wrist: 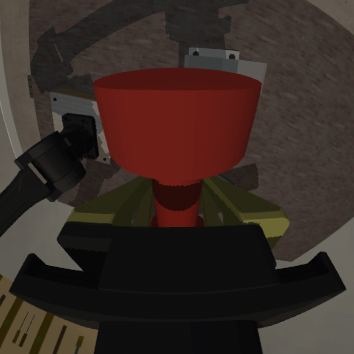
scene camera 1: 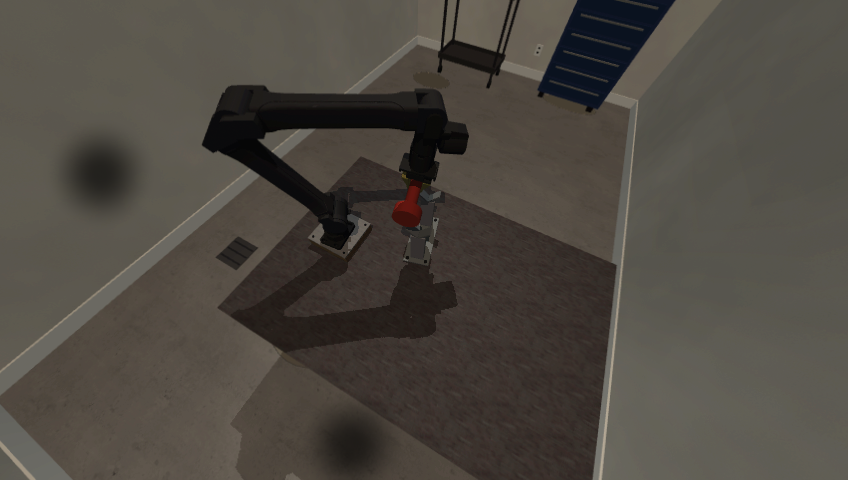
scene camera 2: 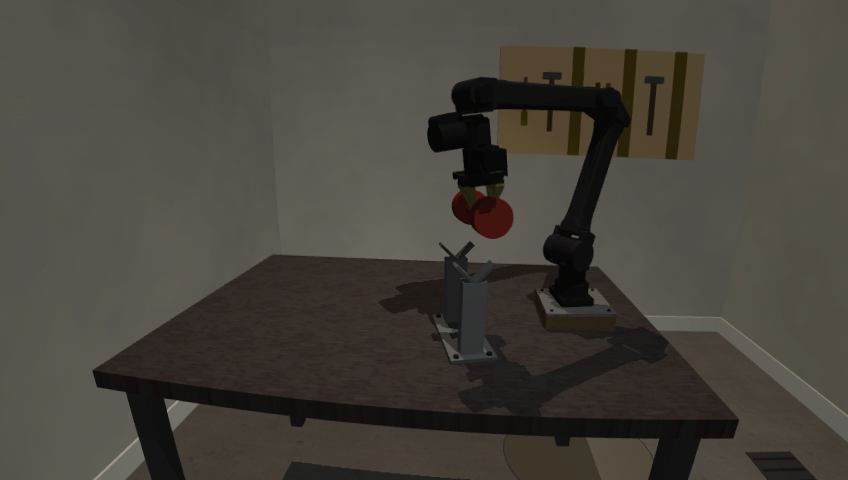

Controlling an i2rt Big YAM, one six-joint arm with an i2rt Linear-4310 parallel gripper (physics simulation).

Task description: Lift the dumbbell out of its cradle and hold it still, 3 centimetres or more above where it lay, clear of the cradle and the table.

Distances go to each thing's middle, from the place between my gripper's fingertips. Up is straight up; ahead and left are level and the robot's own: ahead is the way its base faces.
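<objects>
I find the red dumbbell (scene camera 1: 407,213) 20 mm to the right of my hand and 10 mm above it, and going by their middles, it is the nearest to my hand of the things named here. The grey cradle (scene camera 1: 420,244) sits 40 mm ahead of my hand and 180 mm below it.
</objects>
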